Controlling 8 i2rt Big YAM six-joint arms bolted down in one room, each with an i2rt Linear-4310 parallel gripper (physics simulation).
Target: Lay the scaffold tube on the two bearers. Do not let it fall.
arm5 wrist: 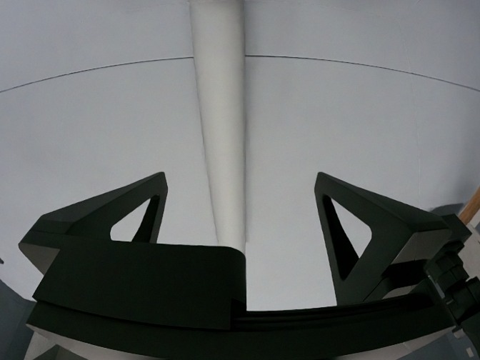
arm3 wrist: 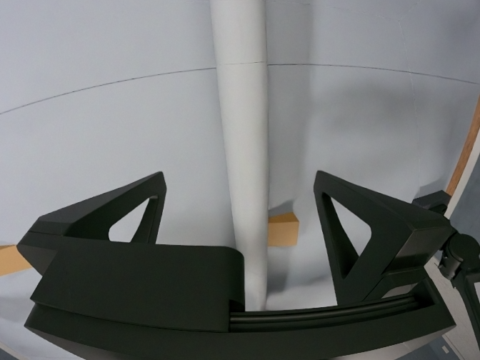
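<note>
The long pale scaffold tube (arm3 wrist: pixel 243 110) (arm5 wrist: pixel 220 100) runs from the top edge down between the fingers in both wrist views. Arm3's gripper (arm3 wrist: pixel 240 172) is open, one finger on each side of the tube, touching it with neither. Arm5's gripper (arm5 wrist: pixel 241 174) is open in the same way, with the tube nearer its left finger. In the arm3 wrist view a tan block (arm3 wrist: pixel 283 230), perhaps a bearer, shows right of the tube, and another tan piece (arm3 wrist: pixel 12 260) shows at the left edge. Whether they join behind the gripper is hidden. The tube's near part is hidden by the gripper bodies.
A pale table top (arm3 wrist: pixel 125 125) (arm5 wrist: pixel 125 125) with a thin dark seam lies beneath. A brown wooden edge (arm3 wrist: pixel 465 150) (arm5 wrist: pixel 471 206) shows at the right. Dark parts of another arm (arm3 wrist: pixel 462 255) (arm5 wrist: pixel 455 280) stand at the right in each view.
</note>
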